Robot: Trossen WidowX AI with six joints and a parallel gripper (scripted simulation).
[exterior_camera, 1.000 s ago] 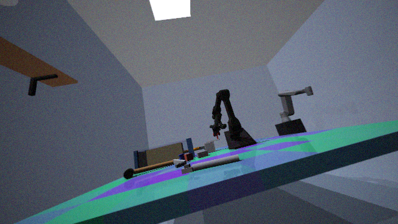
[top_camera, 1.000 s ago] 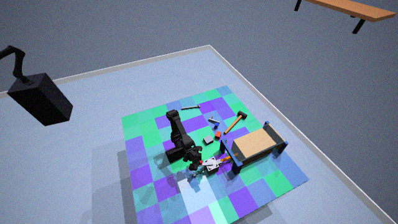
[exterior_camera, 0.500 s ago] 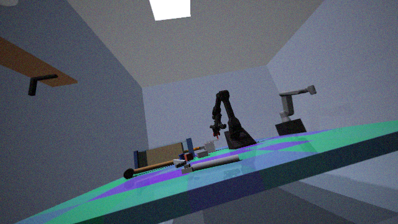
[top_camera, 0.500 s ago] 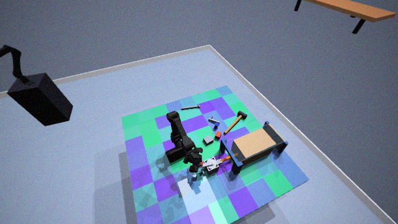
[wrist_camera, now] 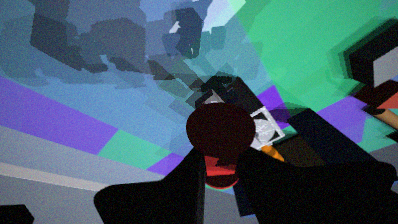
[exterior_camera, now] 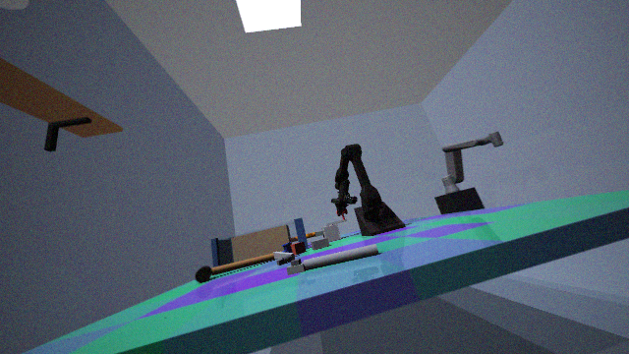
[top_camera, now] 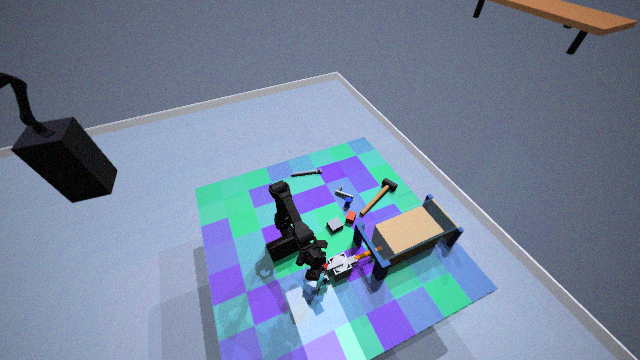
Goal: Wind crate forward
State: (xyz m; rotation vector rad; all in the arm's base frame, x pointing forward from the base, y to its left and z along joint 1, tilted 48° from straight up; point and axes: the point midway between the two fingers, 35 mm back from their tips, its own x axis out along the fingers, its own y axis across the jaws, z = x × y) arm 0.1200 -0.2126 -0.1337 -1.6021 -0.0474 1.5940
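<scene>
Now: the red-knobbed crank handle 30 mm below my gripper tip, 20 mm ahead of it and 10 mm to the left of it. The rest, counted from my gripper tip: blue steel frame: 250 mm ahead, 30 mm to the left, 30 mm below; dark red knob: 10 mm to the left, 10 mm behind; grey hand winch: 100 mm below, 70 mm ahead, 10 mm to the left.
</scene>
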